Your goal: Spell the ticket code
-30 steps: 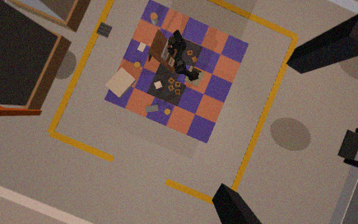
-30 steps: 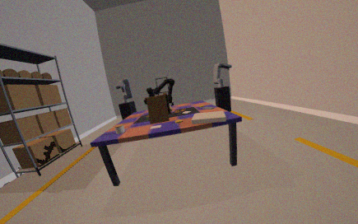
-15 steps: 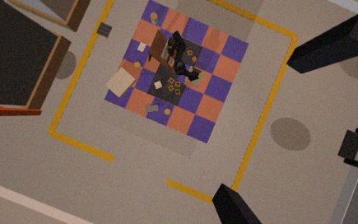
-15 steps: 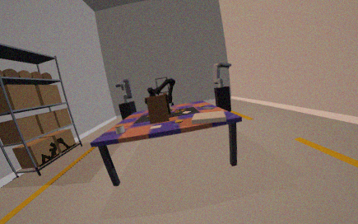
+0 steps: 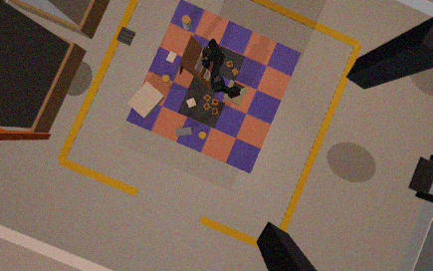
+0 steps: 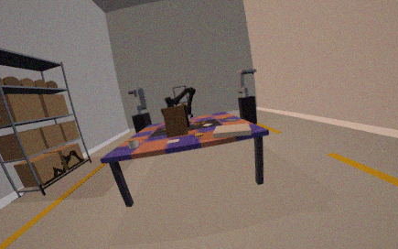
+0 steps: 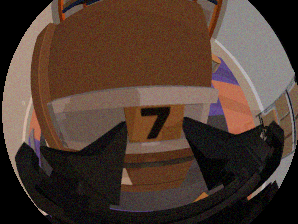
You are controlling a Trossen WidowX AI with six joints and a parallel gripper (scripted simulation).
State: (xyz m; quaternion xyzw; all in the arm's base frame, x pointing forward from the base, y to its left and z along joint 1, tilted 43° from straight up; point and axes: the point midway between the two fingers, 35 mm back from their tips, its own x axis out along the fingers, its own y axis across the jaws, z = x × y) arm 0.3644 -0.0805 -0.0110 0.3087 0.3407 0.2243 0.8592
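My gripper tip is now 8 cm past the white ticket, 7 cm to the right of it and 8 cm above it. Also, from my gripper tip: brown letter tile right at my gripper tip; dark mat 18 cm behind, 9 cm to the left, 15 cm below; beige slab 29 cm ahead, 57 cm to the left, 14 cm below.
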